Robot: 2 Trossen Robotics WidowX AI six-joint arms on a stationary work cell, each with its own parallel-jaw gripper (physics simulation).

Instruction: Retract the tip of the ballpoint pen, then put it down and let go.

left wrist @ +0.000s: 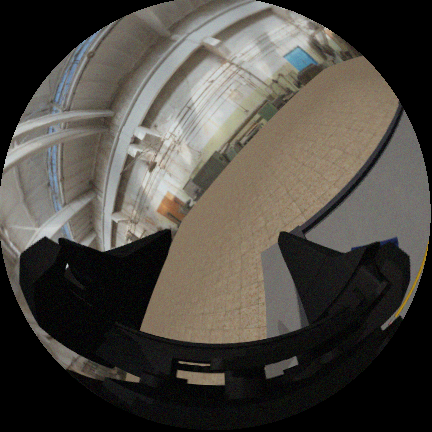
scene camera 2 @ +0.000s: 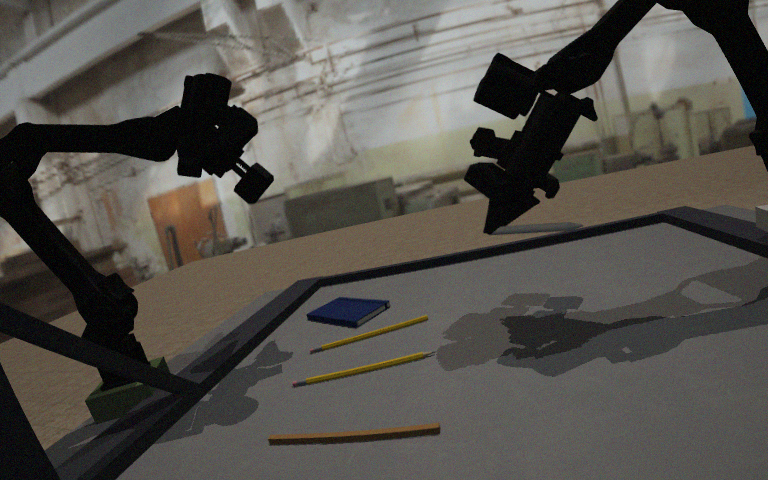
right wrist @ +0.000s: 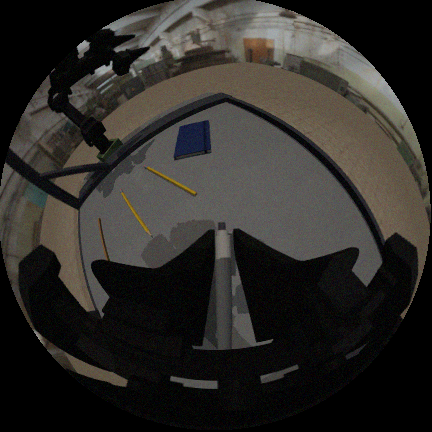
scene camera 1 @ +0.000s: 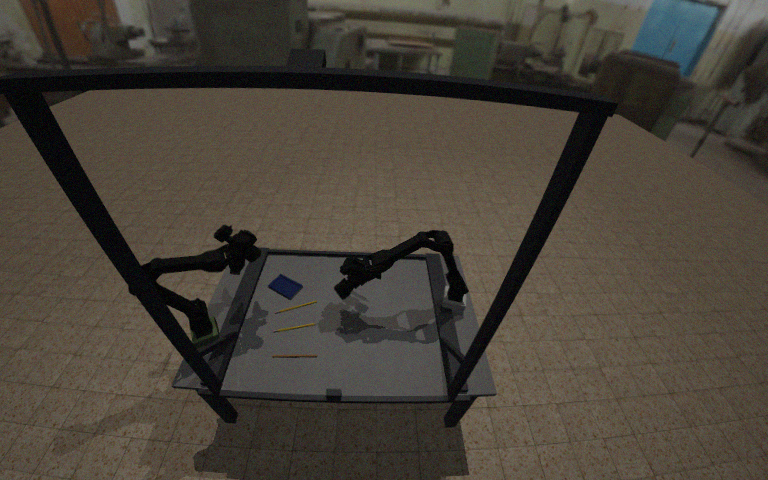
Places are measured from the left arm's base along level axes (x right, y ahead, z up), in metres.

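Where they show: left gripper, between the fingertips: [left wrist: 226,236] [scene camera 2: 238,164]; right gripper, between the fingertips: [scene camera 2: 489,232] [right wrist: 223,234]; left arm's base, origin of its link: [right wrist: 105,147] [scene camera 1: 203,329]; right arm's base, origin of its link: [scene camera 1: 455,295].
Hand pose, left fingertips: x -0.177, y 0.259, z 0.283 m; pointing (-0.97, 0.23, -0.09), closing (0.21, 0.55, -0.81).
Each offset is from my left fingertips to the top centre of the thing. Level surfaces: height alone.
The grey ballpoint pen {dx +0.352, dy +0.346, dz -0.196 m} [scene camera 2: 538,227] [right wrist: 224,295] is held in the air above the table {dz -0.323 m} [scene camera 1: 379,373] [scene camera 2: 566,424]. My right gripper [scene camera 1: 342,291] [scene camera 2: 489,228] [right wrist: 223,234] is shut on it near its dark push-button end, which sticks out a little past the fingertips in the right wrist view. The pen's other end points back toward the palm there, and to the right in scene camera 2. Its writing tip is too small to tell whether it is out. My left gripper [scene camera 1: 244,261] [scene camera 2: 253,183] [left wrist: 226,236] [right wrist: 141,40] is open and empty, raised near the table's left edge.
A blue notebook {dx +0.081, dy +0.122, dz -0.311 m} [scene camera 1: 284,286] [scene camera 2: 345,311] [right wrist: 192,140] lies at the table's back left. Two yellow pencils {dx +0.217, dy +0.125, dz -0.316 m} [scene camera 1: 296,307] {dx +0.317, dy +0.087, dz -0.314 m} [scene camera 1: 294,327] [scene camera 2: 370,333] [scene camera 2: 365,369] lie in front of it, then an orange-brown stick {dx +0.439, dy +0.036, dz -0.316 m} [scene camera 1: 294,356] [scene camera 2: 353,434]. Dark frame posts [scene camera 1: 532,243] rise at the table's sides.
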